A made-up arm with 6 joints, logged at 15 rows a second.
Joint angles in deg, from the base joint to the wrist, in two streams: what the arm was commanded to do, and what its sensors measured. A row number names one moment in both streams.
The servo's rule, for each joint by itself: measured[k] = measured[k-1] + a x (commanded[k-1-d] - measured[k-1]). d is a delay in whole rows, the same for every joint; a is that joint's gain. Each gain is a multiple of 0.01, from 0.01 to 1. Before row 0 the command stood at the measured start. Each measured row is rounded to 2 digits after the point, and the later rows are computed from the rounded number. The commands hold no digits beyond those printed.
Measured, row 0:
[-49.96 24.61 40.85 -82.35 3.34 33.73]
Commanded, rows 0 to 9:
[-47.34 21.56 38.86 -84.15 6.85 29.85]
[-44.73 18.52 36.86 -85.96 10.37 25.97]
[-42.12 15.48 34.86 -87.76 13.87 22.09]
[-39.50 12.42 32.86 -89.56 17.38 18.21]
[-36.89 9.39 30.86 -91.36 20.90 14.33]
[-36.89 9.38 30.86 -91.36 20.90 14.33]
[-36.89 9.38 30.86 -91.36 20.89 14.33]
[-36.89 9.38 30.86 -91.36 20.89 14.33]
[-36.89 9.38 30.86 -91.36 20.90 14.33]
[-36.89 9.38 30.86 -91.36 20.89 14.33]
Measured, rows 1 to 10:
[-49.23 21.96 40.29 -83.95 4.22 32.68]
[-47.97 18.97 39.33 -85.74 5.76 30.87]
[-46.33 15.93 38.08 -87.54 7.79 28.50]
[-44.42 12.88 36.62 -89.34 10.19 25.72]
[-42.31 9.84 35.01 -91.14 12.87 22.64]
[-40.79 9.44 33.85 -91.34 14.88 20.40]
[-39.70 9.39 33.01 -91.36 16.38 18.76]
[-38.91 9.38 32.41 -91.36 17.51 17.56]
[-38.34 9.38 31.98 -91.36 18.36 16.69]
[-37.93 9.38 31.67 -91.36 18.99 16.05]
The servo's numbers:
d 0
a 0.28 0.87 0.28 0.89 0.25 0.27

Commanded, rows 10 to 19:
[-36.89 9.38 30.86 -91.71 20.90 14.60]
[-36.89 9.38 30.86 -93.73 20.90 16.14]
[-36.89 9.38 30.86 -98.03 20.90 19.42]
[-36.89 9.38 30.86 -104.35 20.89 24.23]
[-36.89 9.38 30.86 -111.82 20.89 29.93]
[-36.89 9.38 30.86 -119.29 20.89 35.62]
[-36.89 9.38 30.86 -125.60 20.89 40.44]
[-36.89 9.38 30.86 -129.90 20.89 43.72]
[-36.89 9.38 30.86 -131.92 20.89 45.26]
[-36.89 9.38 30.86 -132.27 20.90 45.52]
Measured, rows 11 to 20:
[-37.64 9.38 31.44 -91.67 19.47 15.66]
[-37.43 9.38 31.28 -93.50 19.83 15.79]
[-37.28 9.38 31.16 -97.53 20.10 16.77]
[-37.17 9.38 31.08 -103.60 20.30 18.78]
[-37.09 9.38 31.02 -110.92 20.45 21.79]
[-37.03 9.38 30.98 -118.37 20.56 25.52]
[-36.99 9.38 30.95 -124.80 20.64 29.55]
[-36.96 9.38 30.92 -129.34 20.70 33.38]
[-36.94 9.38 30.90 -131.64 20.75 36.59]
[-36.93 9.38 30.89 -132.20 20.79 39.00]

